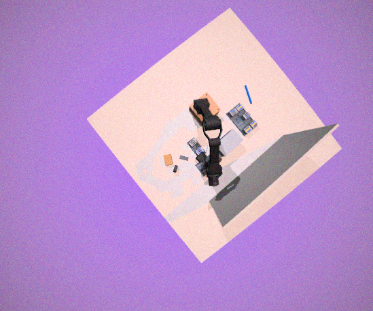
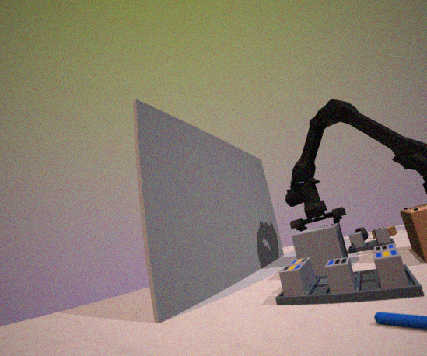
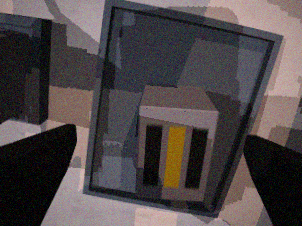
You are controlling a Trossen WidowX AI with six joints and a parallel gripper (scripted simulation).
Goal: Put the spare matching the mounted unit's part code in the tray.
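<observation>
Now: gripper tip 10 mm short of the dark tray and 30 mm above it. The rest, counted from my gripper tip: tall grey panel (200 mm ahead, 200 mm to the left, 190 mm above); mounted unit (30 mm behind, 200 mm to the left, 10 mm above); blue stick (200 mm behind, 530 mm to the left, 30 mm below).
</observation>
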